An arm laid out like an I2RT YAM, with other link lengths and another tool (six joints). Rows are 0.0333 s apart.
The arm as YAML. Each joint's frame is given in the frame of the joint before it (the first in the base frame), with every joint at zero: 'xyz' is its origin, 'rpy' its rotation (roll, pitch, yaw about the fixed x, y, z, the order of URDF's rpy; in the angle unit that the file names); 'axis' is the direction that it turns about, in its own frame. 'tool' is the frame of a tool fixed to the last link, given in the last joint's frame.
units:
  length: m
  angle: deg
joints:
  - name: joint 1
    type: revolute
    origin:
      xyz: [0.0, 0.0, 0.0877]
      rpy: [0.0, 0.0, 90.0]
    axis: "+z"
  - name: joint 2
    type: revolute
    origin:
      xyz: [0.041, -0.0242, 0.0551]
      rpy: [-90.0, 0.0, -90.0]
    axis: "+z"
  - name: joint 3
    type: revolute
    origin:
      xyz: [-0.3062, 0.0, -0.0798]
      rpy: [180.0, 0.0, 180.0]
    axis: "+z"
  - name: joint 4
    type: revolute
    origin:
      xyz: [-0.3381, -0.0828, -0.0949]
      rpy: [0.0, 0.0, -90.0]
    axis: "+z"
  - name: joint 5
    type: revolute
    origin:
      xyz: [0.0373, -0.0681, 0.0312]
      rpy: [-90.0, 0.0, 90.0]
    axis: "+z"
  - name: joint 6
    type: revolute
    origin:
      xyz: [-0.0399, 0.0, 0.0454]
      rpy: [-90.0, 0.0, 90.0]
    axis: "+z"
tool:
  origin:
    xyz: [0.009, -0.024, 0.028]
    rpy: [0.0, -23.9, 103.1]
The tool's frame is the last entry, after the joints.
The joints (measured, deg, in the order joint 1, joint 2, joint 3, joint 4, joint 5, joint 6), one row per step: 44.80 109.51 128.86 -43.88 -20.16 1.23; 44.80 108.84 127.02 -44.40 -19.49 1.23; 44.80 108.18 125.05 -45.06 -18.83 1.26; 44.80 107.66 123.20 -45.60 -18.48 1.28; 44.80 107.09 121.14 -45.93 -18.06 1.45; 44.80 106.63 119.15 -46.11 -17.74 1.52; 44.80 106.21 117.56 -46.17 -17.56 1.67; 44.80 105.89 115.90 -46.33 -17.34 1.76; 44.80 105.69 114.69 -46.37 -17.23 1.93; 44.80 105.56 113.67 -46.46 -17.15 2.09; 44.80 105.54 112.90 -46.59 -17.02 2.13; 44.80 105.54 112.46 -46.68 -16.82 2.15; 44.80 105.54 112.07 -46.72 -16.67 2.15; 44.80 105.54 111.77 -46.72 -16.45 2.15; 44.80 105.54 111.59 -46.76 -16.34 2.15
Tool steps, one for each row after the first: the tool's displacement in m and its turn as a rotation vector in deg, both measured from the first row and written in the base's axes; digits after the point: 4 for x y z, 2 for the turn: -0.0007 -0.0017 -0.0080 -1.39 1.00 -0.61; -0.0016 -0.0035 -0.0173 -2.99 2.21 -1.20; -0.0023 -0.0048 -0.0267 -4.43 3.42 -1.52; -0.0030 -0.0060 -0.0368 -5.80 4.70 -1.95; -0.0034 -0.0069 -0.0472 -7.11 5.83 -2.25; -0.0041 -0.0078 -0.0549 -8.01 6.75 -2.47; -0.0046 -0.0085 -0.0642 -9.13 7.78 -2.69; -0.0049 -0.0089 -0.0711 -9.87 8.61 -2.86; -0.0051 -0.0091 -0.0773 -10.55 9.38 -3.00; -0.0050 -0.0092 -0.0828 -11.22 9.97 -3.13; -0.0049 -0.0094 -0.0861 -11.67 10.28 -3.30; -0.0047 -0.0094 -0.0890 -12.04 10.52 -3.43; -0.0044 -0.0095 -0.0912 -12.34 10.64 -3.61; -0.0043 -0.0096 -0.0926 -12.54 10.75 -3.70
